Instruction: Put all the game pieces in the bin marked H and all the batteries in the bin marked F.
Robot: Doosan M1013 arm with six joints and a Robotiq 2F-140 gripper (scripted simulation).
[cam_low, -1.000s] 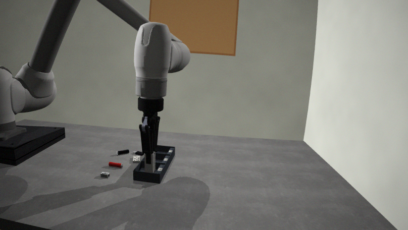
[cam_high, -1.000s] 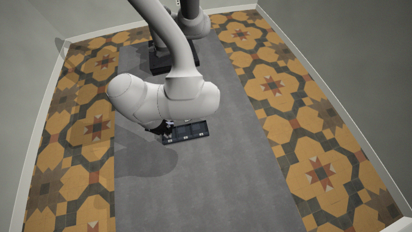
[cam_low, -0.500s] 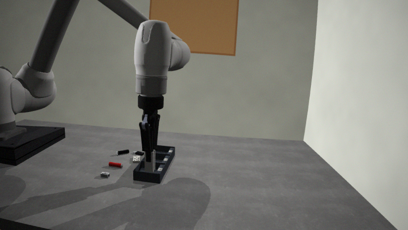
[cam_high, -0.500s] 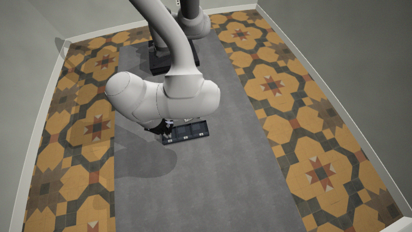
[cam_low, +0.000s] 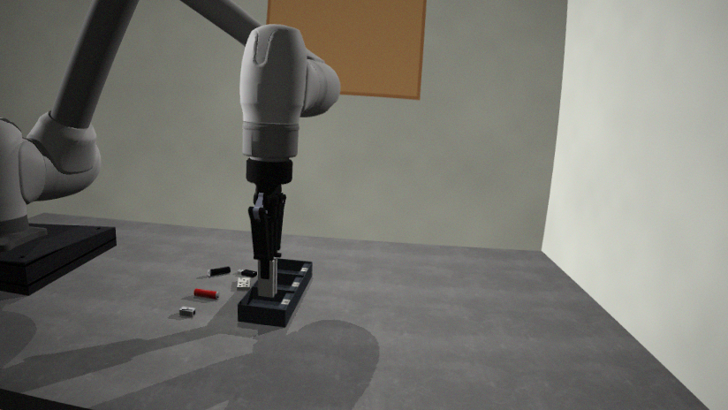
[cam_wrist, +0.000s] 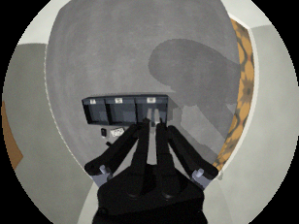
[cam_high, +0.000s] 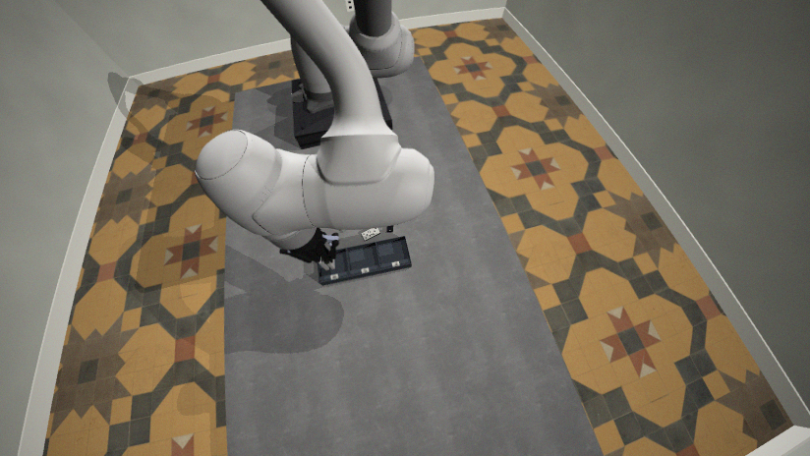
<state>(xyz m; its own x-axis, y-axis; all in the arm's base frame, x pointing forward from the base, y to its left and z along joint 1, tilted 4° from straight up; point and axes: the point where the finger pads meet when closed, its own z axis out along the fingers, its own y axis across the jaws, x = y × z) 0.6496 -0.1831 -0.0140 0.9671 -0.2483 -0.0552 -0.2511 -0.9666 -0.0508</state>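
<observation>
Right now my hand is 2 cm short of the black three-compartment bin, 9 cm to the right of it and 6 cm above it. Also, from my hand: white domino 6 cm behind, 13 cm to the left, 7 cm below; silver-grey thing 14 cm behind, 1 cm to the right, 7 cm below; red battery 12 cm behind, 7 cm to the left, 7 cm below.
</observation>
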